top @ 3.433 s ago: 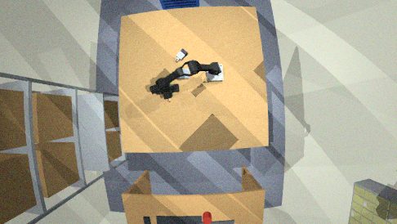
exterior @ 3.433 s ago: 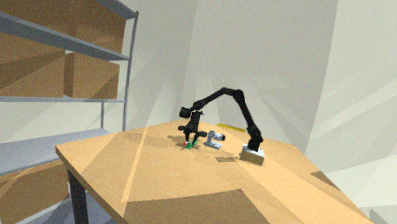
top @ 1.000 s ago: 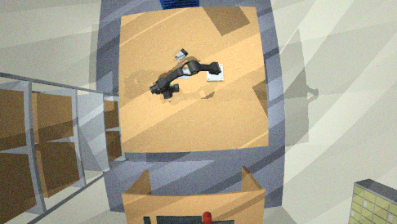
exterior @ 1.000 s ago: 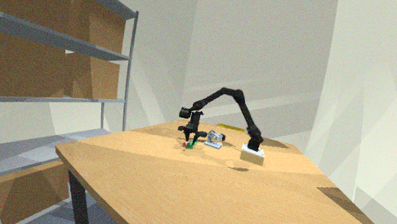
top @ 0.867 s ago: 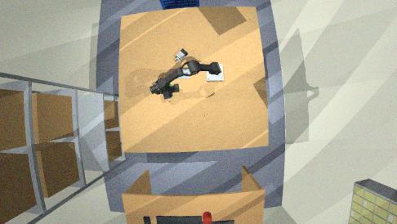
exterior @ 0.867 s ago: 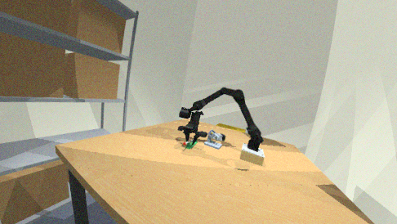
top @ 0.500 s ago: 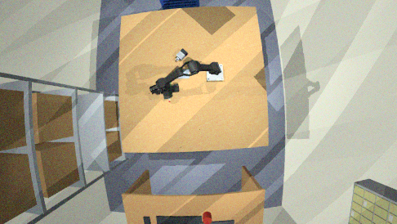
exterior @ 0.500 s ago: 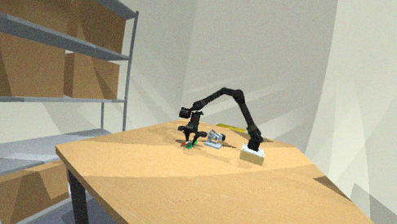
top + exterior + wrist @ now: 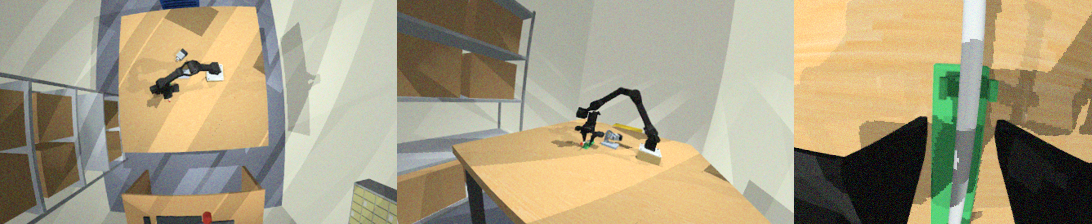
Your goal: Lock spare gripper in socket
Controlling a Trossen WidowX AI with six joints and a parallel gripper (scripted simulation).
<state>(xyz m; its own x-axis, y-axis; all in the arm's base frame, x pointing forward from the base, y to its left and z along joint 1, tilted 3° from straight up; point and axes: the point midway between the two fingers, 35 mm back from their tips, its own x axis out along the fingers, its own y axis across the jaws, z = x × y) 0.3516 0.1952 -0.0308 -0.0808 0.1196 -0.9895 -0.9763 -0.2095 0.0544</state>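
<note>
Now: the green holder 1 cm ahead of my gripper tip and 4 cm to the right of it. The rest, counted from my gripper tip: grey mount (8 cm behind, 16 cm to the right, 3 cm above); then spare gripper (6 cm behind, 31 cm to the right).
</note>
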